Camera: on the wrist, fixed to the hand. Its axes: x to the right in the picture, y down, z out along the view.
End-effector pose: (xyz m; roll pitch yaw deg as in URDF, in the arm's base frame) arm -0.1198 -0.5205 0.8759 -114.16 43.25 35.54
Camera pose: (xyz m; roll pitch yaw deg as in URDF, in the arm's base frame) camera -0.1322 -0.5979 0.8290 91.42 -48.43 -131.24
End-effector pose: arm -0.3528 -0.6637 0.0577 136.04 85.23 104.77
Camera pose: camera -0.3251 -0.5779 0.0721 -49.63 -81.38 -175.22
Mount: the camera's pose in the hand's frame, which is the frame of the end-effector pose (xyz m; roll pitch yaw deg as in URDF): -0.0080 0.0884 -0.0215 -13.06 10.39 -178.18
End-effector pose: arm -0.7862 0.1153 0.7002 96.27 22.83 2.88
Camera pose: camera -0.7592 0.1284 0.7865 -105.18 -21.78 171.53
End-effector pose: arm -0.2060 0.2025 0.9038 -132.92 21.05 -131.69
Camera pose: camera -0.2458 0.2720 0.8599 116.58 -29.28 55.61
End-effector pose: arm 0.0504 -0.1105 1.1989 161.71 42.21 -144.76
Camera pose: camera -0.0157 -0.0627 1.2399 -169.14 -51.27 27.32
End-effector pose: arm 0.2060 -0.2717 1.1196 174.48 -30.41 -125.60
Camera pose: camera 0.1490 -0.2038 1.1413 171.02 20.21 51.44
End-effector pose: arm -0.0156 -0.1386 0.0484 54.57 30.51 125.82
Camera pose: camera -0.0850 -0.1599 0.1038 -64.18 -22.77 -62.21
